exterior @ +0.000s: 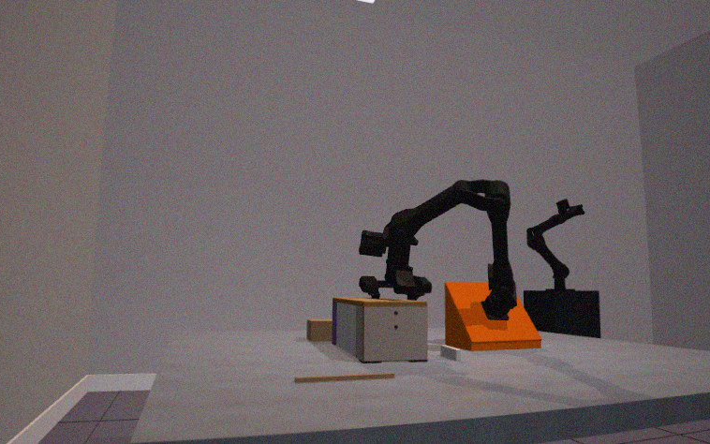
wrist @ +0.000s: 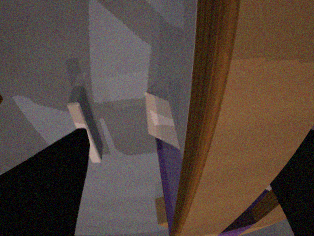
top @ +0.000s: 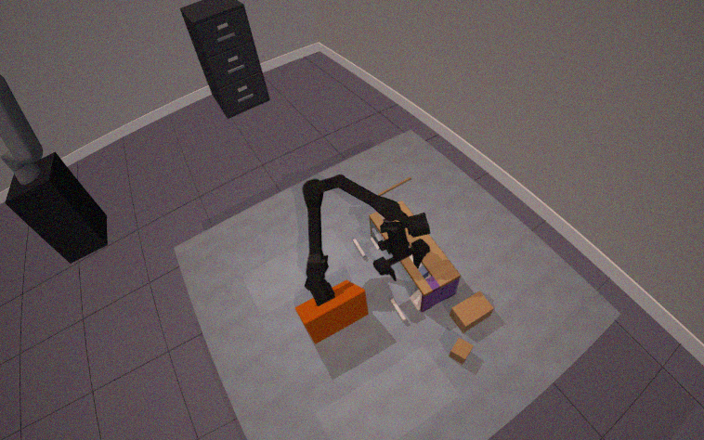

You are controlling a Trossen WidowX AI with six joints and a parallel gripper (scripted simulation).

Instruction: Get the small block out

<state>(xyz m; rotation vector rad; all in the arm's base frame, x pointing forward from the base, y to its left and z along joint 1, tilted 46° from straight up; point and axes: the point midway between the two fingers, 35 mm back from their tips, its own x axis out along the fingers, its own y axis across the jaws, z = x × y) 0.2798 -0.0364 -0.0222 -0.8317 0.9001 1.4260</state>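
My gripper tip is now 5 cm short of the bluish block and 2 cm to the left of it. Also, from my gripper tip: thin wooden stick 45 cm to the left, 23 cm ahead, 8 cm below; then box 8 cm to the left, 4 cm ahead, 2 cm below.
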